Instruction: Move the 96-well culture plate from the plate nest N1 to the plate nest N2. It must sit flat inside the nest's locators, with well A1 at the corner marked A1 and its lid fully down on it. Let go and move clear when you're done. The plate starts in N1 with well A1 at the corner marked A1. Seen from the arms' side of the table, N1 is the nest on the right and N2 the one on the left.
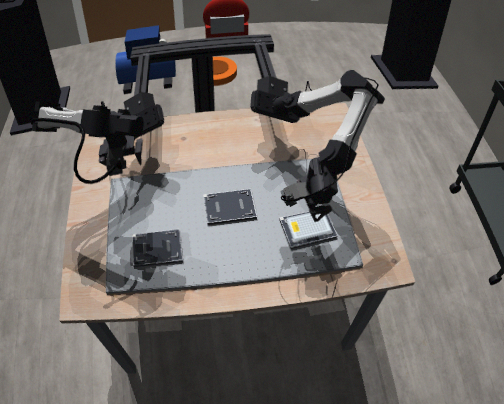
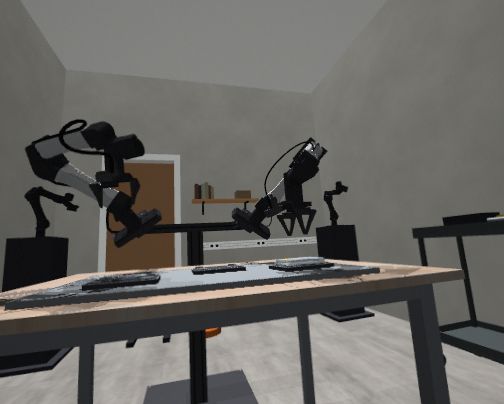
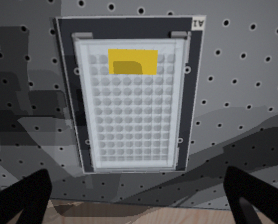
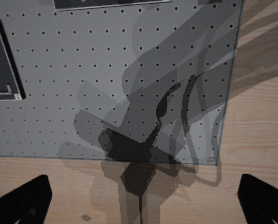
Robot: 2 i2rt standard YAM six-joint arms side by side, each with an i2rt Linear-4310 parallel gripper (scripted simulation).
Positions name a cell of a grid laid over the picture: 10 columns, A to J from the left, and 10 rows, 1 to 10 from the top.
Scene:
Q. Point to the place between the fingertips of my left gripper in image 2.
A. At F6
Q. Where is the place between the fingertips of my left gripper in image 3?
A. E8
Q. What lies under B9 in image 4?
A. My right gripper.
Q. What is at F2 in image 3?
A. A nest N2.

